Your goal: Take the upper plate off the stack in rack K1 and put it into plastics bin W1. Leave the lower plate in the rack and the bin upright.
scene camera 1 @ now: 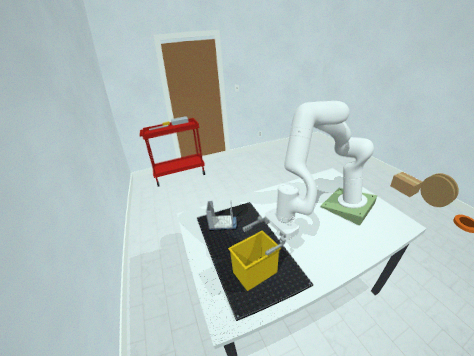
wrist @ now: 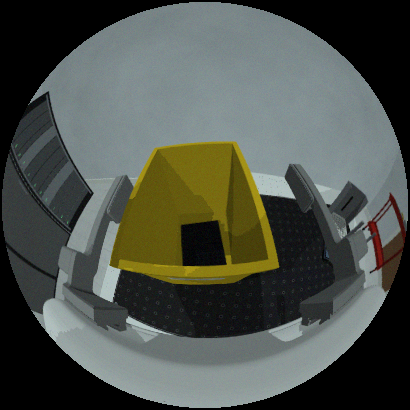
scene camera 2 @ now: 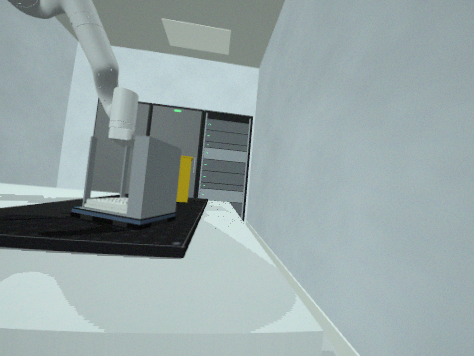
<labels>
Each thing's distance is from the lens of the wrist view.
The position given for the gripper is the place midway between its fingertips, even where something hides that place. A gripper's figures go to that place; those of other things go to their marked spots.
gripper [wrist: 207,170]: 11 cm
yellow bin W1 [wrist: 183,183]: 25 cm
black plate [wrist: 201,245]: 27 cm
</labels>
